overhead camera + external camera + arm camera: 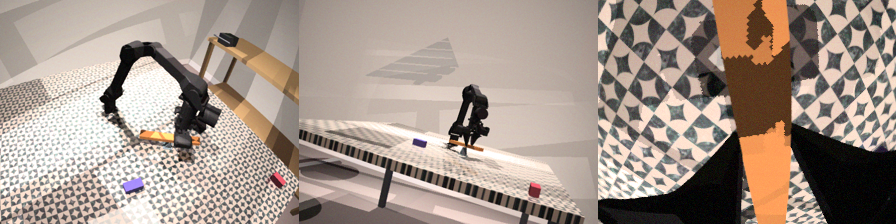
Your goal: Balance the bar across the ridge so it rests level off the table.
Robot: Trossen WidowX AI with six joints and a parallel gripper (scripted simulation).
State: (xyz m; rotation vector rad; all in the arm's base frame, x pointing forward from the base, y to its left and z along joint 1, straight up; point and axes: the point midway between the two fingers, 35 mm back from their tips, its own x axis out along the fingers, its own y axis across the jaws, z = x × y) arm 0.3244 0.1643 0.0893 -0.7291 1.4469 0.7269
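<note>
My gripper tip is now 20 mm to the left of the orange bar and 20 mm past it. Also, from my gripper tip: red block: 420 mm ahead, 340 mm to the left, 40 mm below; purple block: 240 mm to the right, 90 mm ahead, 40 mm below.
</note>
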